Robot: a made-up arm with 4 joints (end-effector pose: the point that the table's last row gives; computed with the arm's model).
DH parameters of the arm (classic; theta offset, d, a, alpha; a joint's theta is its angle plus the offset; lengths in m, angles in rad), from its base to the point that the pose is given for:
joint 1: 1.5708 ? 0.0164 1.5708
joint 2: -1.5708 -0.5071 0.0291 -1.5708
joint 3: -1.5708 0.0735 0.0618 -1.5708
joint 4: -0.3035 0 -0.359 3.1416
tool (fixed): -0.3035 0.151 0 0
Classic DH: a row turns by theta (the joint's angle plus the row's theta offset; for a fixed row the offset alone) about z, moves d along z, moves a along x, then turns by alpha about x.
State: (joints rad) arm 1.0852 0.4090 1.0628 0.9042
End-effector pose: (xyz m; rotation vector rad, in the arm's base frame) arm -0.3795 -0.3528 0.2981 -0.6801 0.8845 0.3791
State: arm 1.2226 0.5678 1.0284 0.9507
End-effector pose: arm -0.2917 -0.4193 0.3189 -0.6506 0.9312 0.5339
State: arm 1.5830 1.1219 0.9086 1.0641
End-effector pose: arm 0.0488 -0.5094 0.3443 -0.5472 1.2469 0.9465
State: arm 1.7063 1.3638 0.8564 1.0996
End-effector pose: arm 0.1928 -0.4956 0.3264 -0.5157 1.4378 1.0699
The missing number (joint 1, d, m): -0.0404
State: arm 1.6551 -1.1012 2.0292 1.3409
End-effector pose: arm -0.1731 -0.3340 -0.3760 -1.7835 -0.5357 -0.8857
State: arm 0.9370 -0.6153 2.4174 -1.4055
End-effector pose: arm -0.0176 -0.5957 -0.0539 0.2603 2.2643 0.5100
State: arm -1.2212 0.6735 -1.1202 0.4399
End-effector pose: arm -0.0253 0.8114 -0.1422 0.1710 -1.4361 -1.7849
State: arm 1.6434 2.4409 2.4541 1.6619
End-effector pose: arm 0.2482 -0.3836 0.3380 -1.0145 0.8428 2.5751
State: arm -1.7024 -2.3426 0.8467 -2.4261
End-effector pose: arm -0.0750 0.1462 0.1646 1.3224 1.6304 -0.5608
